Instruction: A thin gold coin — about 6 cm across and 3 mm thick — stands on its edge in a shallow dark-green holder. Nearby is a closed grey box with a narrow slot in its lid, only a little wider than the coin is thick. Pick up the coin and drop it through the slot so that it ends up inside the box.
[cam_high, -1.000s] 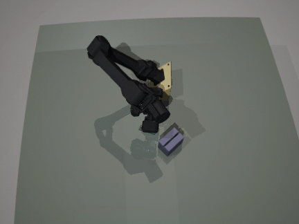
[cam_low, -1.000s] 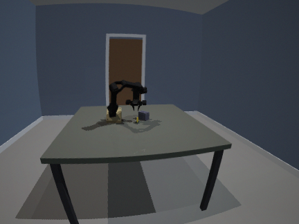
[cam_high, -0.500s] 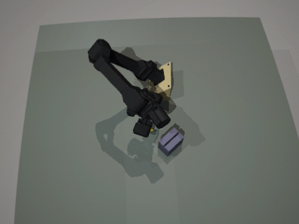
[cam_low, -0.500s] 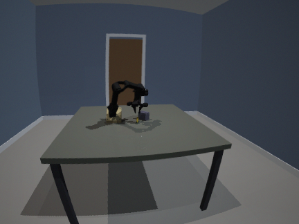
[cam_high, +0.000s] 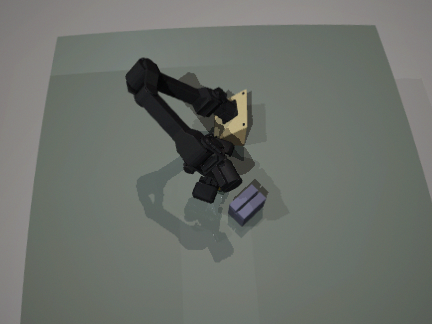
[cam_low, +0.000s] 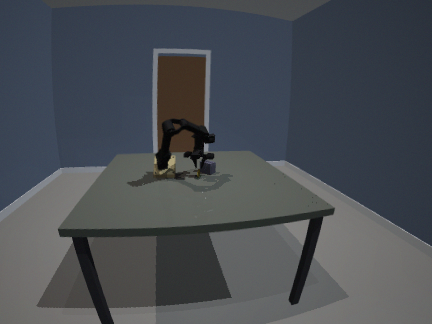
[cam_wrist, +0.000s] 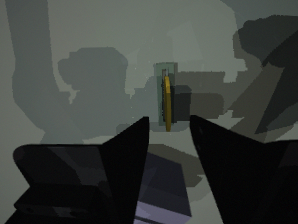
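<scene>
My gripper tip is 3 cm above the gold coin.
</scene>
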